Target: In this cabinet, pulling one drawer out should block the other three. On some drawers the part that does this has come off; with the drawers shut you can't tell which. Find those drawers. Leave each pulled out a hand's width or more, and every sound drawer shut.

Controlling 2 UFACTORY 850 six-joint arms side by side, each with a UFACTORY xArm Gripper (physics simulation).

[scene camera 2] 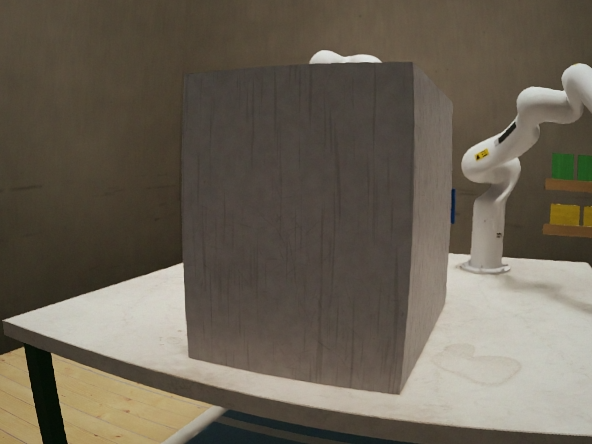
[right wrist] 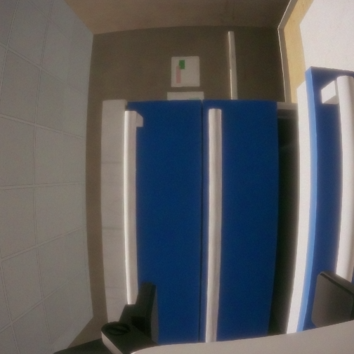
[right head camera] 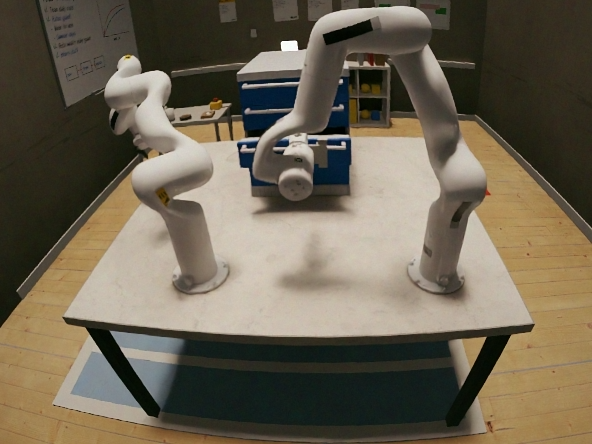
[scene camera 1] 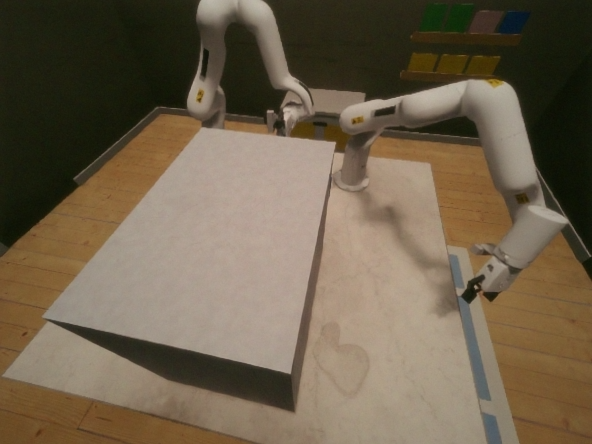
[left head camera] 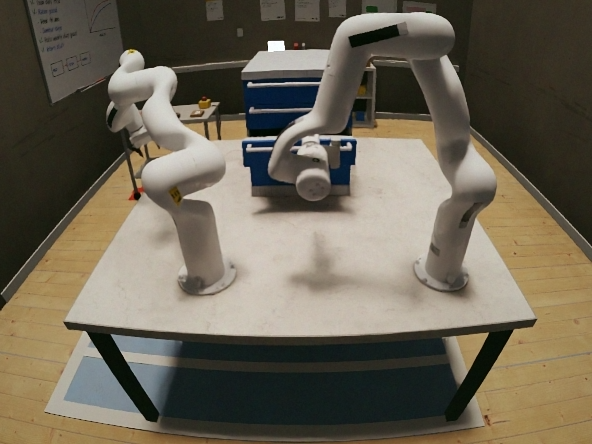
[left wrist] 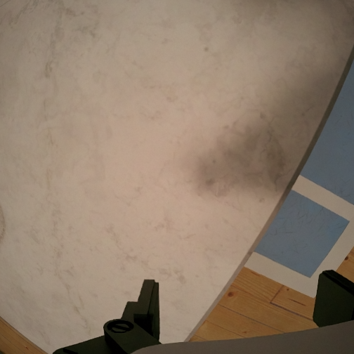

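Note:
The cabinet [left head camera: 285, 59] [right head camera: 267, 64] [scene camera 1: 225, 225] [scene camera 2: 300, 200] has blue drawers with white bar handles. The top drawer [left head camera: 280, 93] [right head camera: 260, 98] [right wrist: 167, 175] and second drawer [left head camera: 267, 121] [right head camera: 260, 120] [right wrist: 247, 200] are shut. The third drawer [left head camera: 257, 159] [right wrist: 327, 190] stands pulled out, with a dark gap above it. The bottom drawer [left head camera: 265, 177] [right head camera: 332, 177] shows below it and looks shut. My right gripper [right wrist: 239, 305] is open and empty in front of the drawer fronts. My left gripper [left wrist: 241, 303] [scene camera 1: 480, 296] is open and empty, away from the cabinet.
The cabinet stands on the white table [left head camera: 240, 310] [scene camera 2: 125, 320]. A side table [left head camera: 200, 116] with small items stands at the back left, and a shelf unit [right head camera: 388, 102] at the back right. My right forearm and wrist hide part of the drawer fronts in both head views.

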